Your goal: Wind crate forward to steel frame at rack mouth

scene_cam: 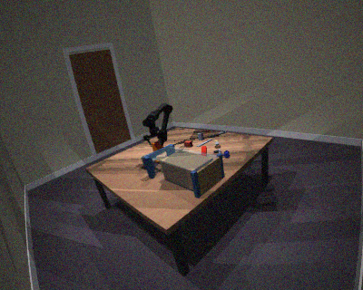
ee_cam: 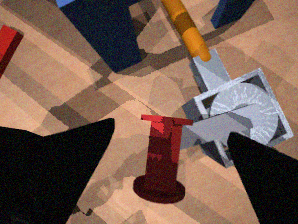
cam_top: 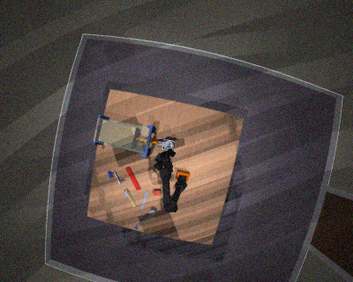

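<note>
The red knob is 2 cm below my gripper tip, 1 cm to the left of it and 1 cm behind it. Also, from my gripper tip: blue frame: 14 cm ahead, 9 cm to the right, 4 cm below; then grey hand winch: 12 cm below, 10 cm to the right, 4 cm behind; then red-knobbed winch handle: 4 cm below, 3 cm to the right, 2 cm behind.
</note>
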